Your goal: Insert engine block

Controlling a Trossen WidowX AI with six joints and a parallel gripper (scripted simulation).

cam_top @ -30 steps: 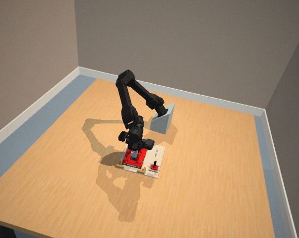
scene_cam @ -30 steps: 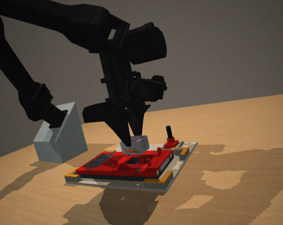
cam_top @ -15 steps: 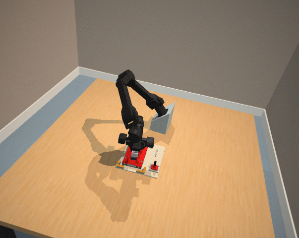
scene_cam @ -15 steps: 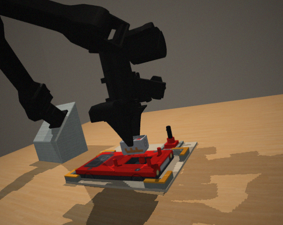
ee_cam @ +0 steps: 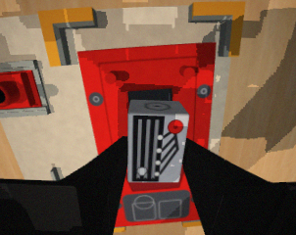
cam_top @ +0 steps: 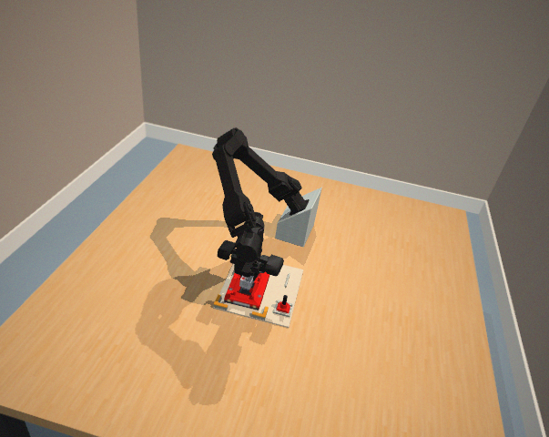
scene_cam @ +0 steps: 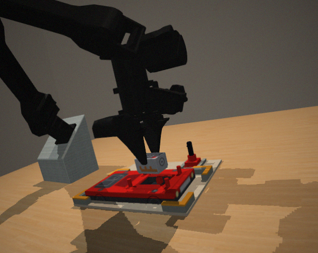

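The grey engine block lies 10 mm below my gripper tip. Also, from my gripper tip: pale base plate: 30 mm behind, 20 mm to the left, 50 mm below.
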